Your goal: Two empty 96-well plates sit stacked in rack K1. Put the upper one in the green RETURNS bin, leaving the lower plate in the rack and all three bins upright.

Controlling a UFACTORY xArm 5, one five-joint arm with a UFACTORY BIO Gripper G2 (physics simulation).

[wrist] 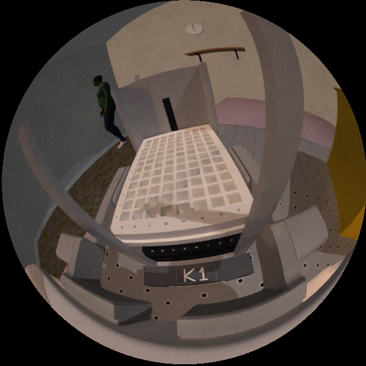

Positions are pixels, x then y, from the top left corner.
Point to a white 96-well plate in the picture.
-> At 183, 186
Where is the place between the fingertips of my gripper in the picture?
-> At 177, 162
